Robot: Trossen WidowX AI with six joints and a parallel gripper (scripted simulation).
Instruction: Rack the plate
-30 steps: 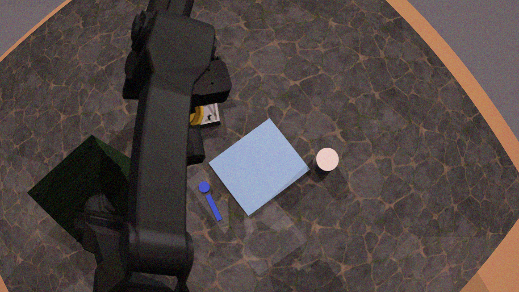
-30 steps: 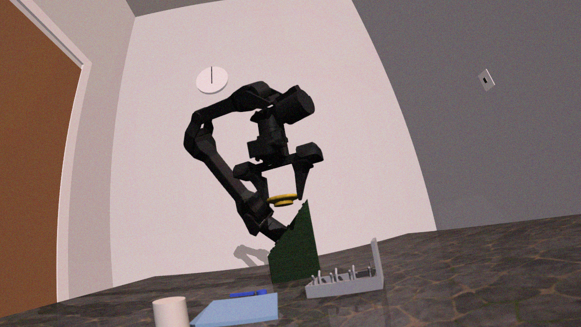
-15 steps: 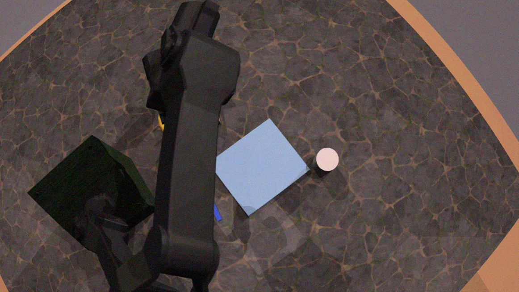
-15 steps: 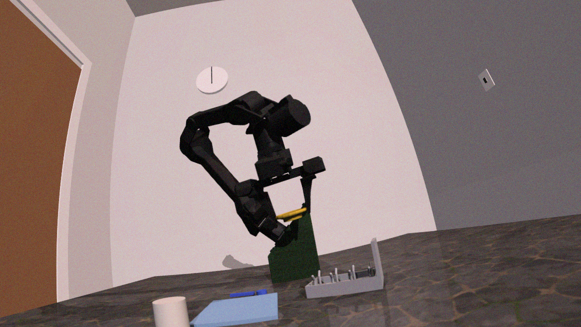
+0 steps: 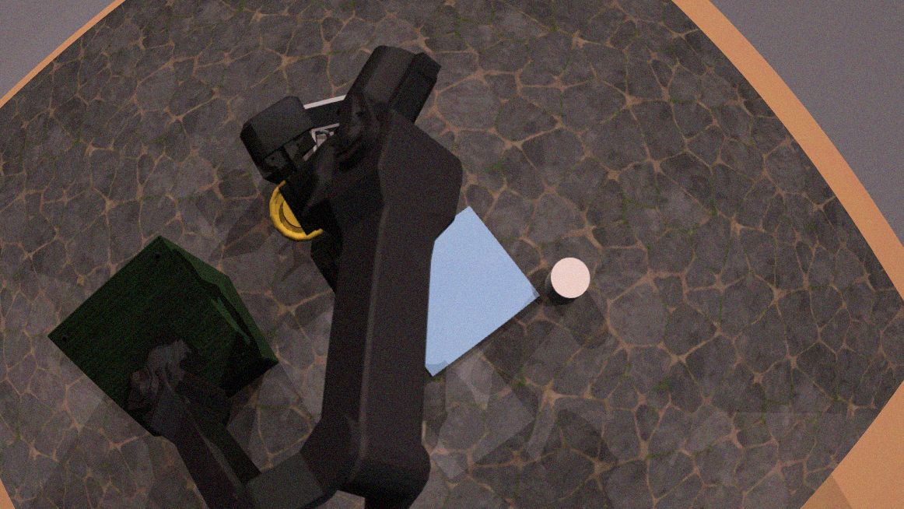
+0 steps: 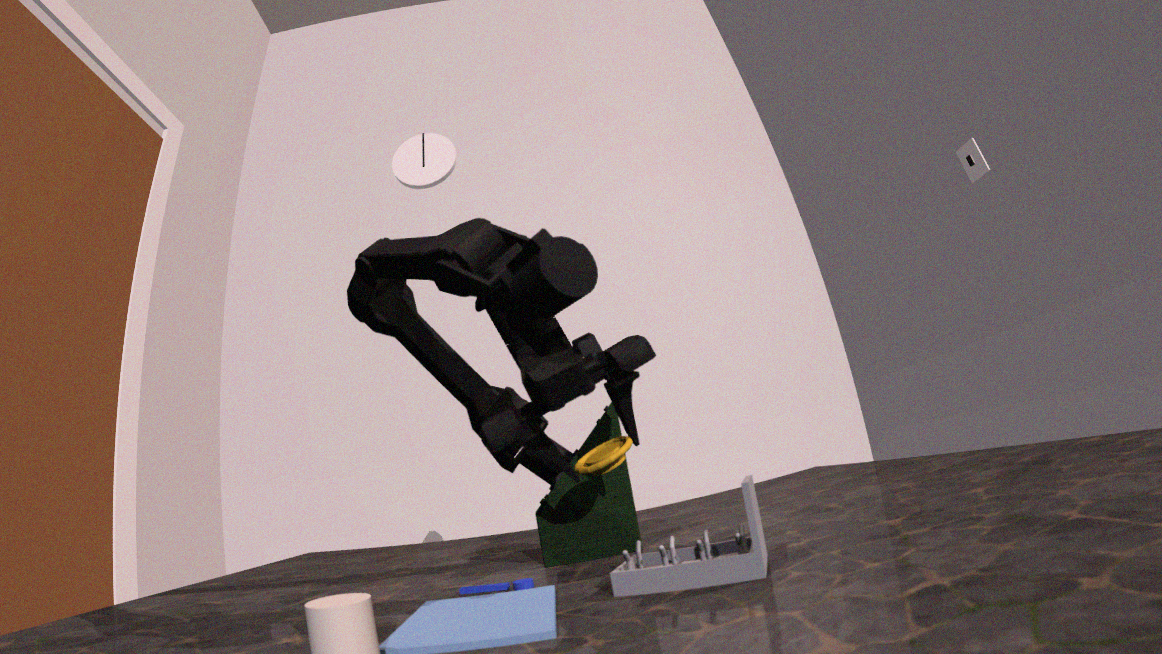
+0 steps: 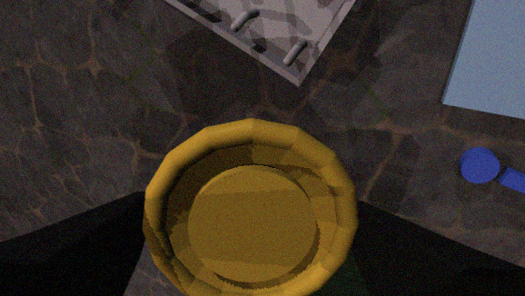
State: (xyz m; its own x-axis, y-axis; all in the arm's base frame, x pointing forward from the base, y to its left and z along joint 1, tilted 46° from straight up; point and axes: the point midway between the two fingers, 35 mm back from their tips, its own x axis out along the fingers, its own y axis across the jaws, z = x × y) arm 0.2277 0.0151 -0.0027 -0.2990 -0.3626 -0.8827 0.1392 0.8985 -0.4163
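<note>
Right now the dish rack is 70 mm ahead of my gripper tip, 40 mm to the left of it and 100 mm below it. The rest, counted from my gripper tip: yellow plate (10 mm above); then light blue mat (70 mm ahead, 150 mm to the right, 120 mm below); then blue spoon (40 mm behind, 130 mm to the right, 120 mm below).
</note>
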